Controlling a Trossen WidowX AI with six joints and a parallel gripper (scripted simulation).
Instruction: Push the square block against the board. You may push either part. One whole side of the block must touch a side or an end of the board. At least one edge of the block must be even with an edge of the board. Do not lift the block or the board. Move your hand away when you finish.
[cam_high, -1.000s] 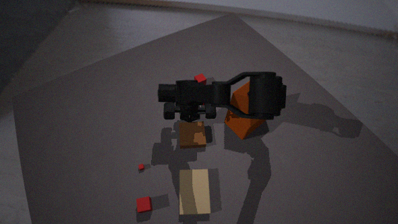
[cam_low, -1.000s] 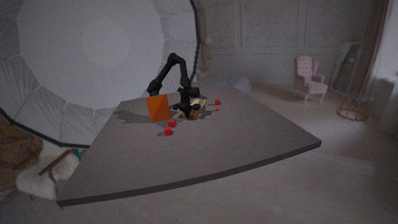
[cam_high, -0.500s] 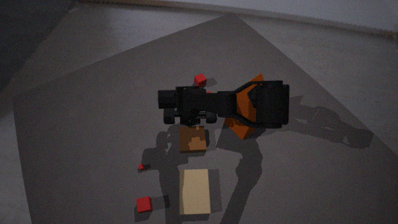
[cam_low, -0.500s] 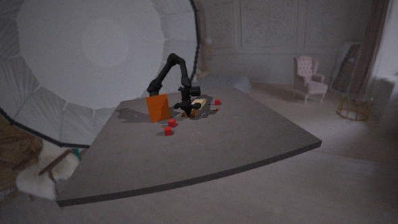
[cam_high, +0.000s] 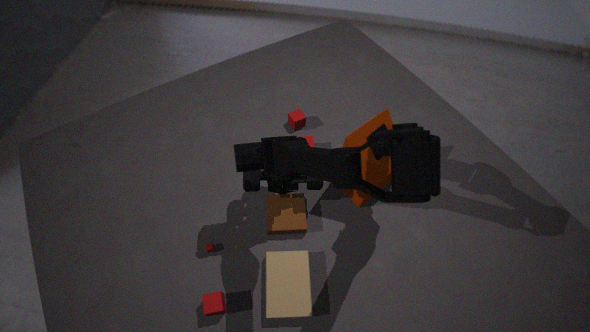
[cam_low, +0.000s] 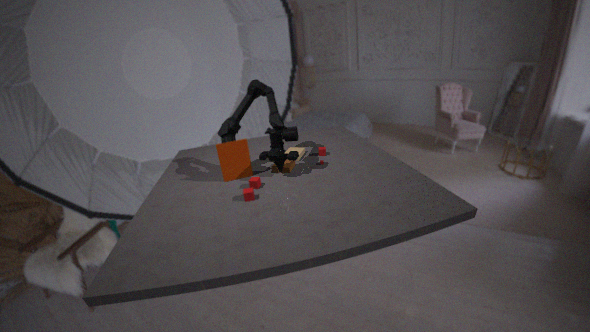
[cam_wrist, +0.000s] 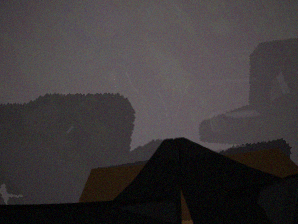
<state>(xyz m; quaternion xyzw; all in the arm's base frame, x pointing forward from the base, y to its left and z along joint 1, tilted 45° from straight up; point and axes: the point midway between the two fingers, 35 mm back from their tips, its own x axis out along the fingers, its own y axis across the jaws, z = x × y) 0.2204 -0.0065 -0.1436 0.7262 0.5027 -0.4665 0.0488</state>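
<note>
The square block lies 3 cm ahead of my gripper tip and 5 cm to the left of it. The rest, counted from my gripper tip: board 14 cm ahead, 18 cm to the left; then tiny cube 23 cm ahead.
</note>
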